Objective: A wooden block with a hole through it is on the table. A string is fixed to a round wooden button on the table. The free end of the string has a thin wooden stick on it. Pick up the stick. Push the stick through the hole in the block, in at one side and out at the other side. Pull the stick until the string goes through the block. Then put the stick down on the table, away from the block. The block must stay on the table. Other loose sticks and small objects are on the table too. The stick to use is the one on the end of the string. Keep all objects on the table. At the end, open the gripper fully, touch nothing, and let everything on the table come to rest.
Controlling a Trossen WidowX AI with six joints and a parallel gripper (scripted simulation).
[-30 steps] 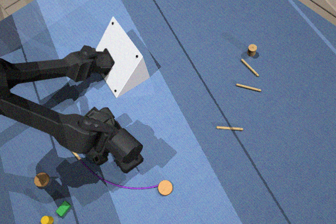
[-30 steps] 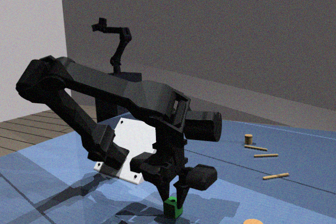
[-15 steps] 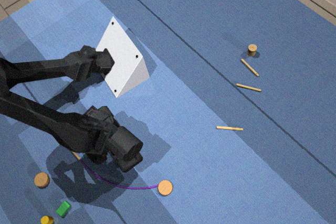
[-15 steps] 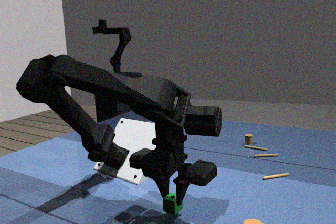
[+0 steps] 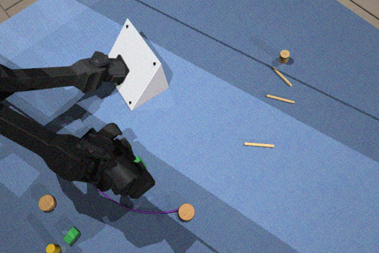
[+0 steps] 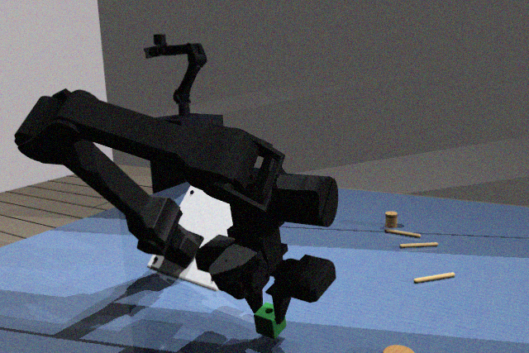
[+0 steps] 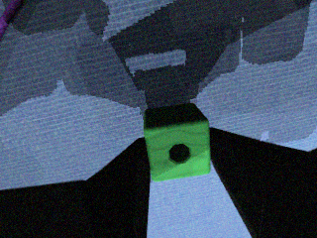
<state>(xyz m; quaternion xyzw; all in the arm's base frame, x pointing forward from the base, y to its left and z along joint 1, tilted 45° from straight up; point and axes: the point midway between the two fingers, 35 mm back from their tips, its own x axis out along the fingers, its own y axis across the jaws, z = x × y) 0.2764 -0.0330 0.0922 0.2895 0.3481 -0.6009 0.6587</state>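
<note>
My gripper tip is now 60 mm past the thin wooden stick, 130 mm to the left of it and 30 mm above it. The rest, counted from my gripper tip: yellow cylinder 70 mm ahead, 260 mm to the right, 20 mm below; then round wooden button 160 mm ahead, 50 mm to the left, 20 mm below; then small wooden cylinder 70 mm behind, 510 mm to the left, 20 mm below.
</note>
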